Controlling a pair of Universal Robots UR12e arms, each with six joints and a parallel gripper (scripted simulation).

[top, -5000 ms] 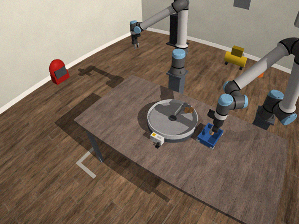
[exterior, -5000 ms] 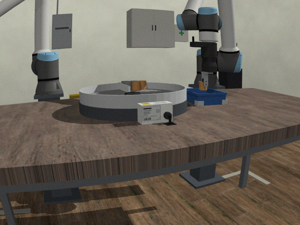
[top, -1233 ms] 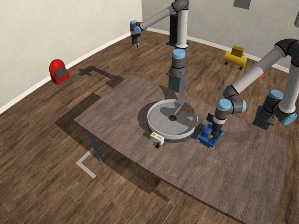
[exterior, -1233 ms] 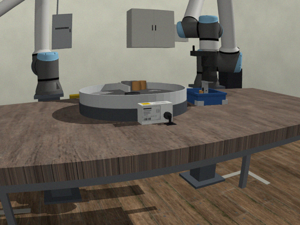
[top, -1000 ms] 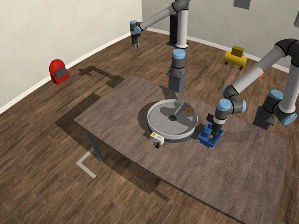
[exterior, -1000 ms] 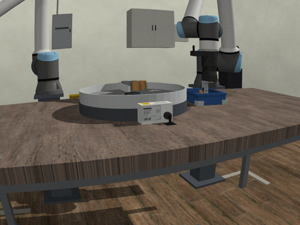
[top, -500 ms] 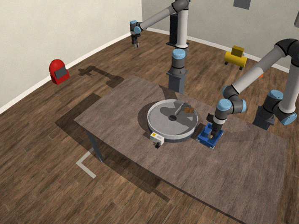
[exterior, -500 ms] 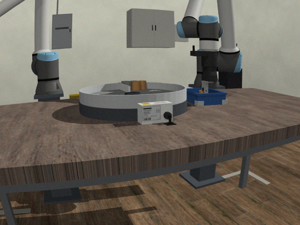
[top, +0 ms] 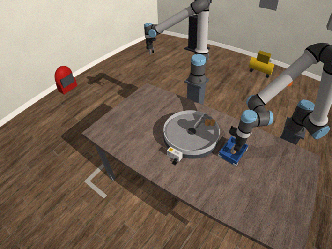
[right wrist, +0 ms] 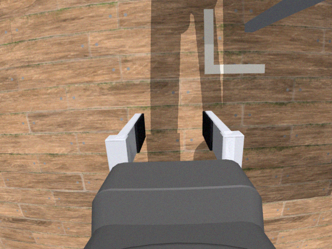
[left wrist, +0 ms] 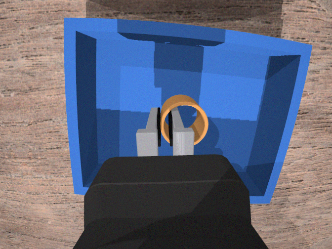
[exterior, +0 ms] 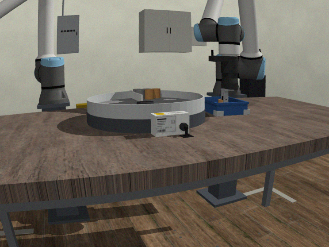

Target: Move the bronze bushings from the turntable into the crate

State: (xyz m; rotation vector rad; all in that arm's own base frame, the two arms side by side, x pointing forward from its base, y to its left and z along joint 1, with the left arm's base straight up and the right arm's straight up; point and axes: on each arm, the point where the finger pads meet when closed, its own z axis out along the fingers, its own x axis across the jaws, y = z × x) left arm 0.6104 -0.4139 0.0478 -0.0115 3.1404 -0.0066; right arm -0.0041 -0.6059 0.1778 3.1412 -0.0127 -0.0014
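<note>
Now: left hand 20 mm past the blue crate and 20 mm above it. The rest, counted from my left hand: turntable: 50 mm ahead, 340 mm to the right.
</note>
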